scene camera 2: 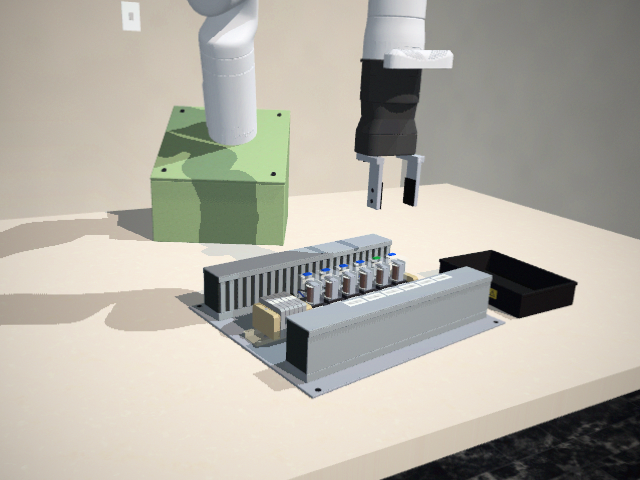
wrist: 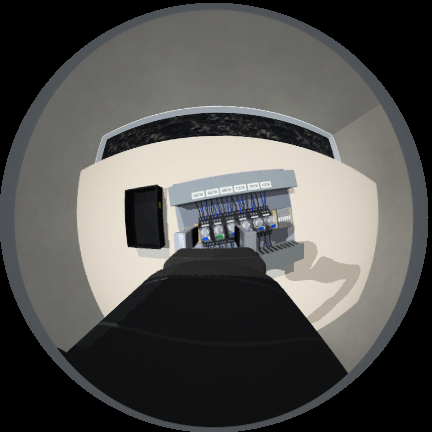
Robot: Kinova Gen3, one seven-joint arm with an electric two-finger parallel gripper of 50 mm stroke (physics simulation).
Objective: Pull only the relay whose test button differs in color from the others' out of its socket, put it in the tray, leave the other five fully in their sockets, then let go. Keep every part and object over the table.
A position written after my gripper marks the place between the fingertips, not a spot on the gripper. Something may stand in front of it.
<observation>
In view: my gripper [scene camera 2: 392, 206], a black tray [wrist: 143, 202] and a grey panel plate [wrist: 187, 215].
My gripper shows as well in the wrist view [wrist: 215, 232].
</observation>
